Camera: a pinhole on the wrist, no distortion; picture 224 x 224 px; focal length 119.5 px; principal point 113.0 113.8 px. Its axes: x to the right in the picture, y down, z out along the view. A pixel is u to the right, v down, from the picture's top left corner.
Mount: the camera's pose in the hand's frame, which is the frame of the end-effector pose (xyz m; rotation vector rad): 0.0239 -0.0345 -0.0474 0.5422 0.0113 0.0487
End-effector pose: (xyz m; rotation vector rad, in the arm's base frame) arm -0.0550 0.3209 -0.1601 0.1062 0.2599 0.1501
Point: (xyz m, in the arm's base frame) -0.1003 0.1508 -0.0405
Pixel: 34.2 110.6
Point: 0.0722 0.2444 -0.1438
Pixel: 192.0 115.8
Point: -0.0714 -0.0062 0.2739
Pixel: 65.9 127.9
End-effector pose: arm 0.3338 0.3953 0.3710 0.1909 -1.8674 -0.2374
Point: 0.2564 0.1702 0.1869
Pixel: 54.3 62.4
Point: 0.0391 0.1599 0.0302
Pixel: 64.0 109.9
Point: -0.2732 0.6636 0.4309
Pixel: outside the picture
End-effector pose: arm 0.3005 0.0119 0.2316 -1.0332 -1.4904 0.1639
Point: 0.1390 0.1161 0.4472
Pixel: 205.1 104.2
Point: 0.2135 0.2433 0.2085
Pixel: outside the picture
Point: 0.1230 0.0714 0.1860
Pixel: 86.4 195.5
